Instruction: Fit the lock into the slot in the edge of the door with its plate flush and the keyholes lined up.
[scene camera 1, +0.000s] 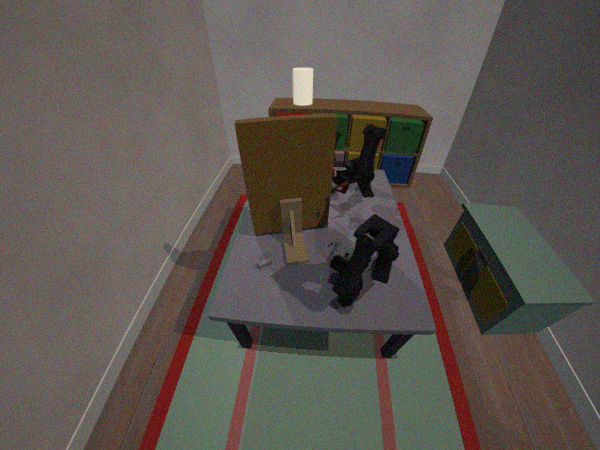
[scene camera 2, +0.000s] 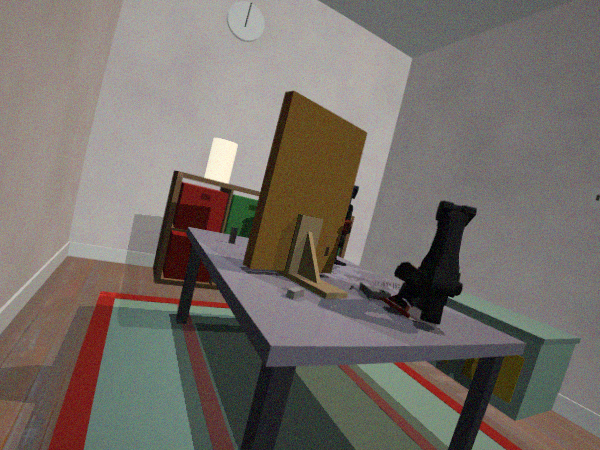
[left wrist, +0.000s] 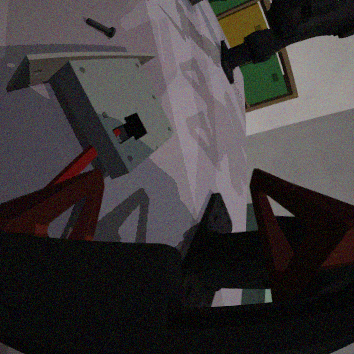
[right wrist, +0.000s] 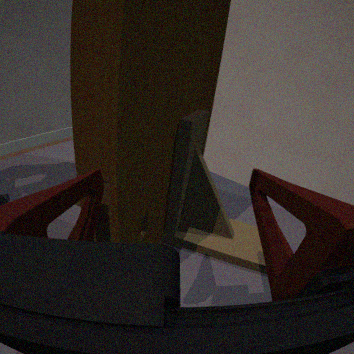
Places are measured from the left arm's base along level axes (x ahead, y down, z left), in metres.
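Pixels of known places: left gripper, between the fingertips: (scene camera 2: 395, 287) (left wrist: 176, 176); right gripper, between the fingertips: (right wrist: 176, 176); left arm's base, origin of its link: (scene camera 1: 383, 264) (scene camera 2: 419, 304) (left wrist: 202, 260); right arm's base, origin of its link: (scene camera 1: 364, 188) (left wrist: 225, 60).
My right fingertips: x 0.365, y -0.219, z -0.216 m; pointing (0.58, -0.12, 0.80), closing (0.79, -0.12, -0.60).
For each thing: its top centre in the pictures, then the offset to it from my right fingertips. "pt": a spot on its surface instead.
- ochre door, centre of its top: (scene camera 2: 330, 114) (scene camera 1: 286, 117) dx +0.129, dy -0.362, dz +0.171 m
- keyhole, a spot on its surface: (scene camera 2: 327, 251) (scene camera 1: 319, 213) pt dx +0.000, dy +0.117, dz +0.107 m
- grey lock, centre of its top: (left wrist: 137, 99) (scene camera 2: 376, 288) (scene camera 1: 344, 251) dx -0.175, dy +0.188, dz +0.235 m
- small grey block, centre of its top: (scene camera 2: 296, 288) (scene camera 1: 264, 261) dx +0.144, dy +0.197, dz +0.429 m
- dark screw, centre of its top: (left wrist: 104, 22) dx -0.096, dy +0.209, dz +0.196 m
- dark peg, centre of its top: (scene camera 2: 235, 227) dx +0.368, dy +0.143, dz -0.191 m
The ochre door (scene camera 1: 287, 170) (scene camera 2: 315, 175) (right wrist: 160, 65) stands upright on the table, with a keyhole (scene camera 1: 318, 214) (scene camera 2: 327, 251) low in its face. The grey lock (scene camera 2: 371, 291) (left wrist: 112, 100) lies tilted near the table top, its plate (left wrist: 42, 70) away from my gripper and a black square part on its side. My left gripper (scene camera 2: 391, 301) (left wrist: 176, 176) is open; the lock is beyond its left-hand finger in the wrist view, not between the fingertips. My right gripper (scene camera 1: 342, 187) (right wrist: 176, 176) is open and empty, facing the door. The slot cannot be made out.
A wooden support with a foot (scene camera 1: 296, 254) (scene camera 2: 330, 290) (right wrist: 242, 240) stands against the door. A small grey block (scene camera 1: 263, 262) (scene camera 2: 295, 293) lies near it. A dark screw (left wrist: 100, 27) lies beyond the lock. A dark peg (scene camera 2: 233, 235) stands near the far table edge.
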